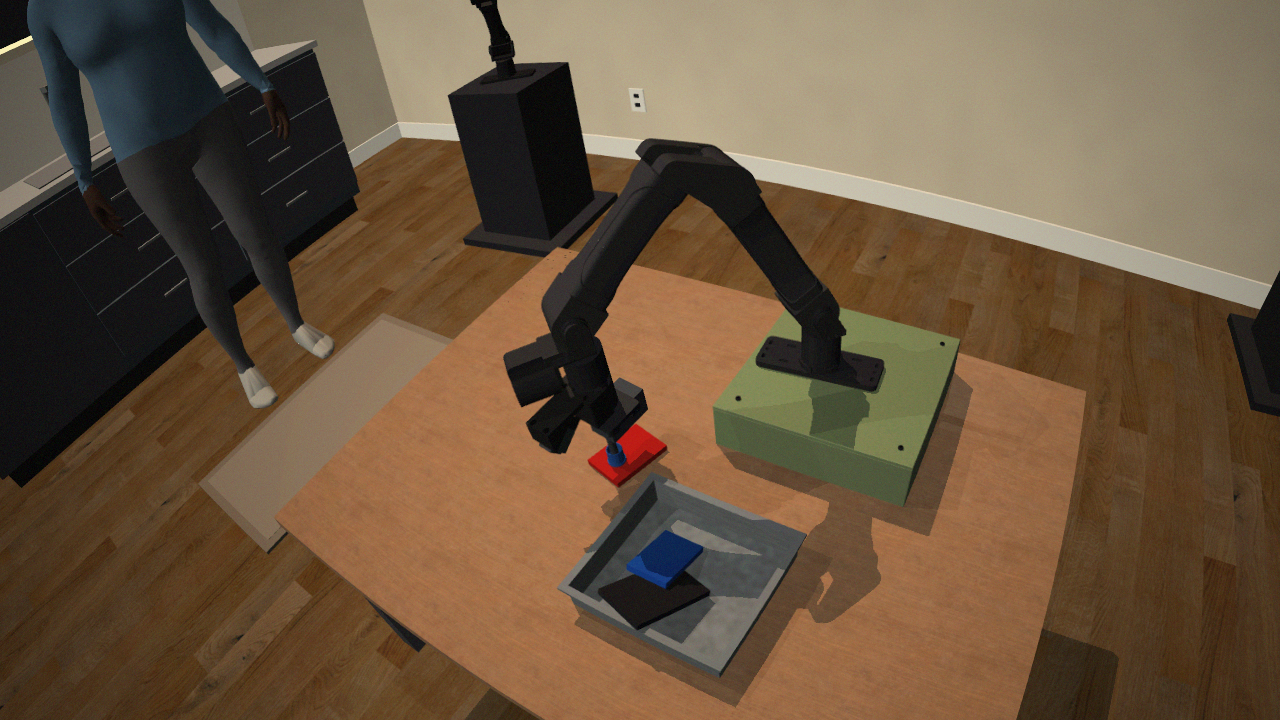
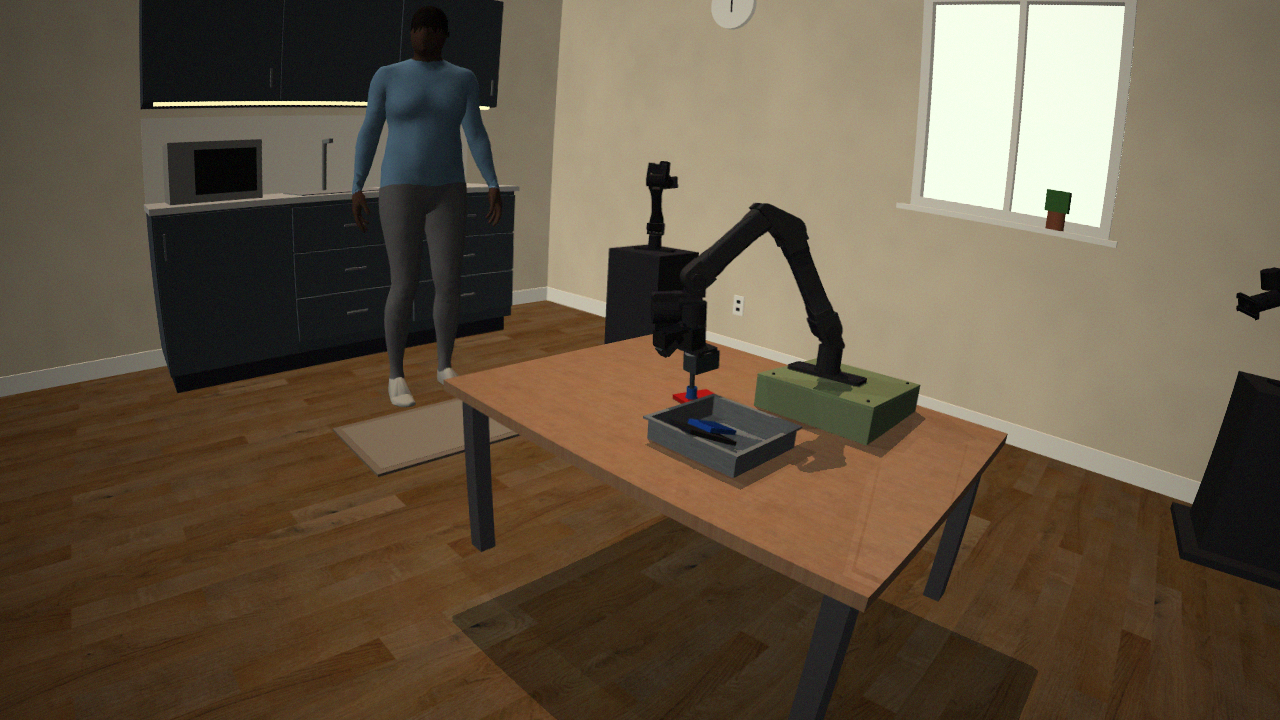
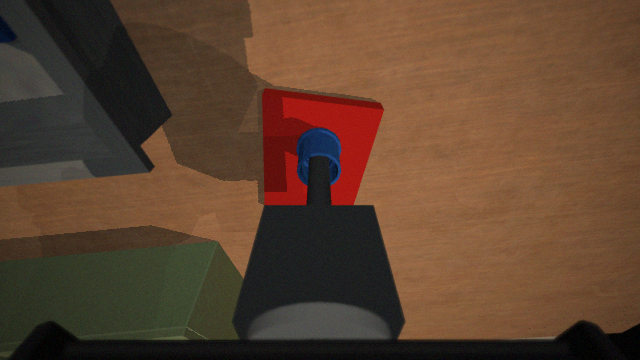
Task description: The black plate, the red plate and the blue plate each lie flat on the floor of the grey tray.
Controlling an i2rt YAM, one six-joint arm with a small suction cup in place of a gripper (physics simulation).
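Pixels of known places: hand at its tool point: (image 1: 618, 463) (image 3: 319, 141); arm's base at its link origin: (image 1: 820, 365) (image 2: 826, 375).
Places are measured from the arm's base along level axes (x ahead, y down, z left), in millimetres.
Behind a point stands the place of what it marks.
The red plate (image 1: 640, 443) {x 191, y 68, z -230 mm} (image 2: 700, 393) {x 194, y 68, z -248 mm} (image 3: 358, 129) {x 241, y 68, z -275 mm} is on the wooden table just behind the grey tray (image 1: 662, 636) {x 495, y 29, z -33 mm} (image 2: 689, 443) {x 492, y 48, z -68 mm} (image 3: 44, 134) {x 282, y 63, z -90 mm}. My blue suction cup (image 1: 616, 456) (image 2: 690, 387) {x 232, y 78, z -248 mm} (image 3: 318, 145) presses on the middle of the red plate. I cannot tell whether the plate is raised off the table. In the tray, the blue plate (image 1: 663, 556) {x 376, y 49, z -94 mm} (image 2: 712, 427) {x 410, y 39, z -70 mm} rests tilted, partly on the black plate (image 1: 649, 597) {x 447, y 35, z -76 mm}, which lies at the tray's front left.
The arm stands on a green base block (image 1: 832, 420) {x 114, y -8, z 54 mm} (image 2: 836, 403) {x 160, y 6, z 97 mm} (image 3: 111, 286) {x 149, y 38, z -38 mm} right of the red plate. A person (image 1: 152, 89) (image 2: 425, 179) stands by the dark cabinets beyond the table. A black pedestal (image 1: 523, 152) (image 2: 635, 286) stands behind the table.
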